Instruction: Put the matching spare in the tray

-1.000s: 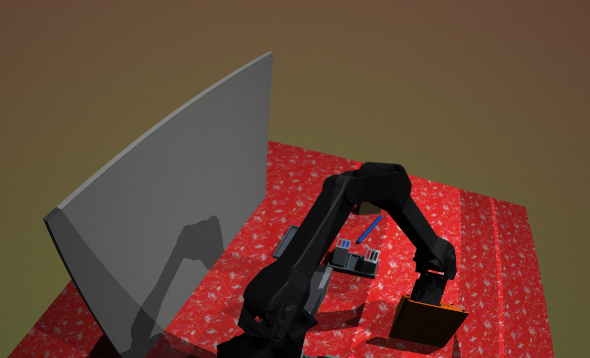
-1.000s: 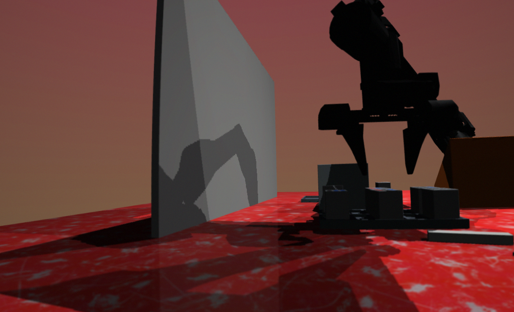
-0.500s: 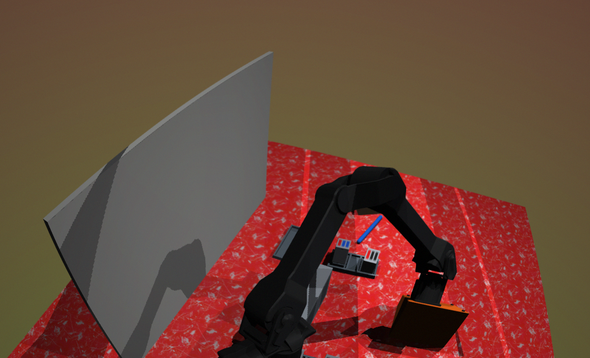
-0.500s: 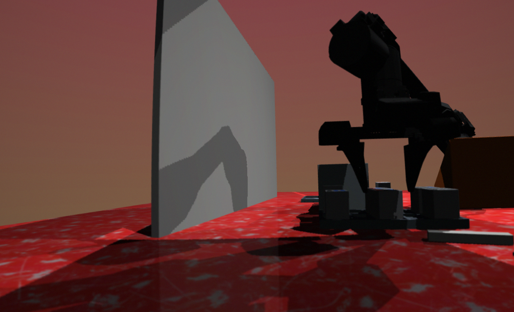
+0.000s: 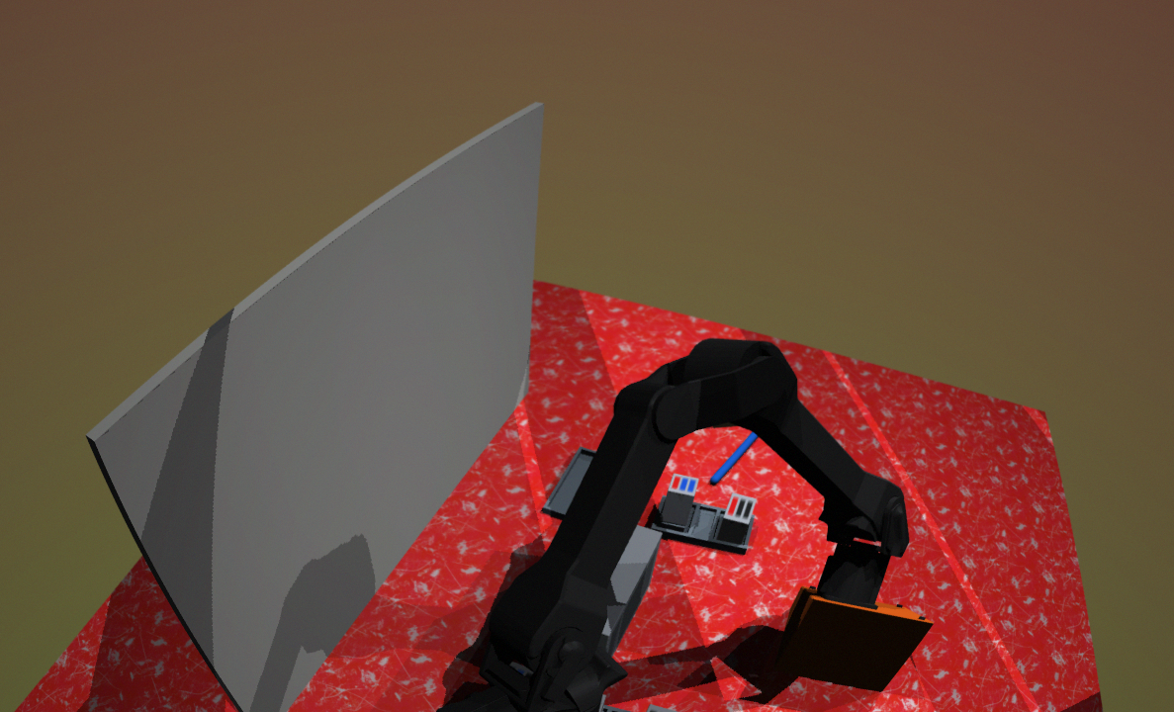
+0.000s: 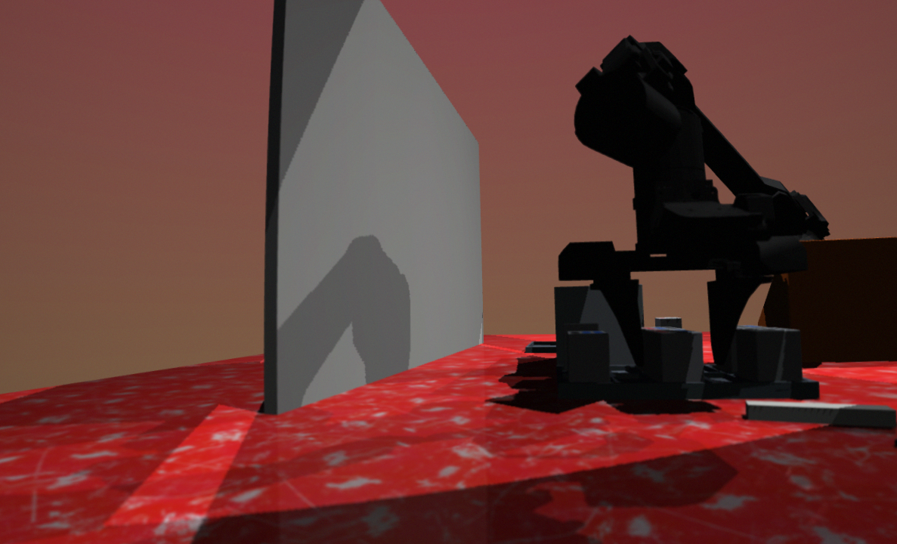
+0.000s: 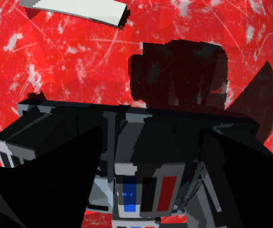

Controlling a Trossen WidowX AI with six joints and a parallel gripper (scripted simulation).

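Right now the tray is 90 mm ahead of my gripper tip, 440 mm to the right of it and 20 mm below it. Round my gripper tip: grey panel (280 mm ahead, 250 mm to the right, 200 mm above); then dark grey spare (20 mm to the right, 20 mm above); then blue pen (70 mm behind, 570 mm to the right, 20 mm below).
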